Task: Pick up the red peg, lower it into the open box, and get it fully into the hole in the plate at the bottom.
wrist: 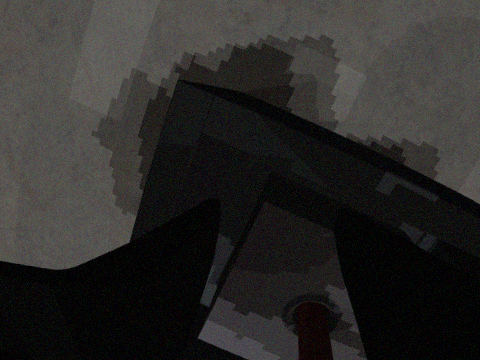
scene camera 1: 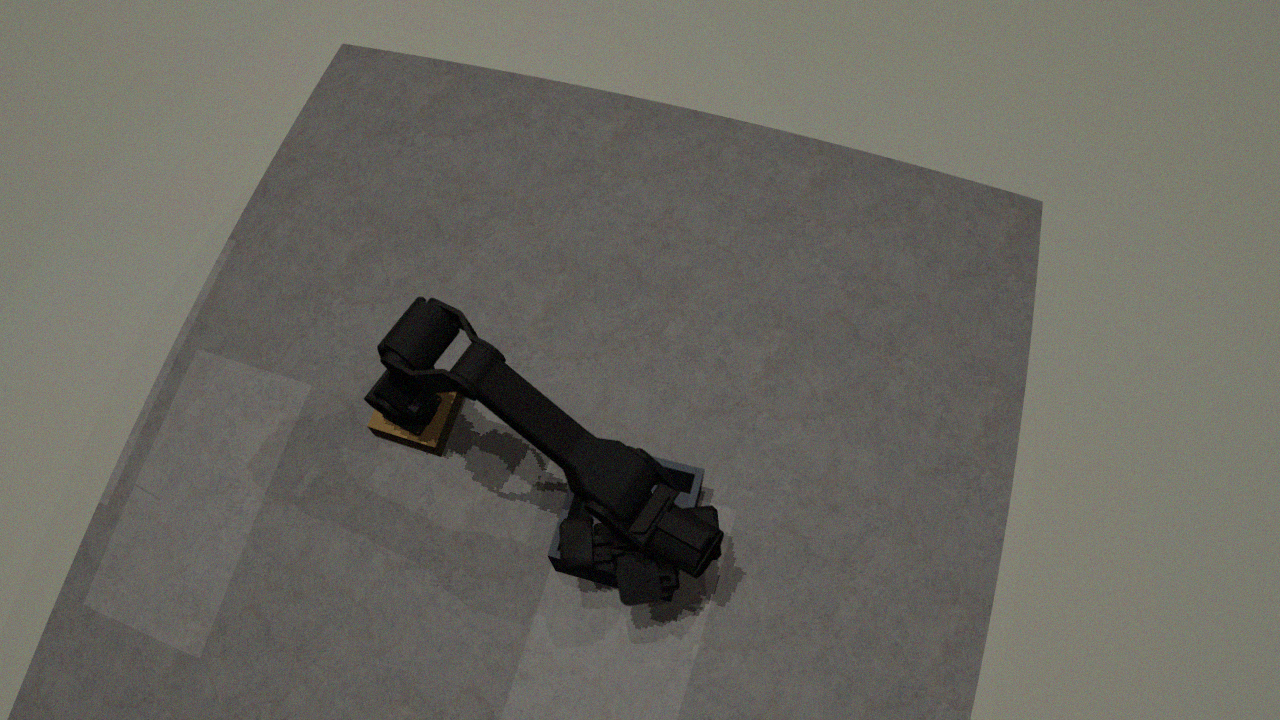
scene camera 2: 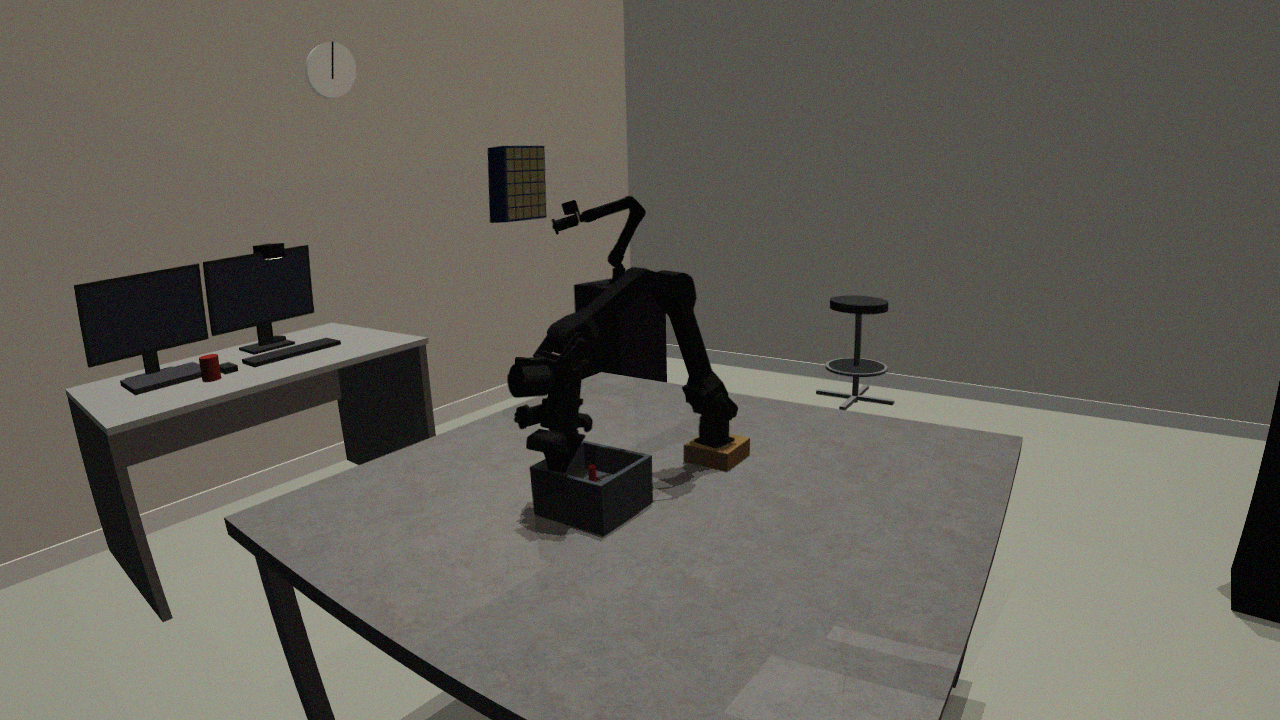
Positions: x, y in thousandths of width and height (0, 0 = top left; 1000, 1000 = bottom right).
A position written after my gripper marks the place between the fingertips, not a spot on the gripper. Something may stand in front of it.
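You'd find my gripper in the wrist view (580, 599), and it's there in scene camera 1 (506, 778) too. I can also see my gripper in scene camera 2 (436, 660).
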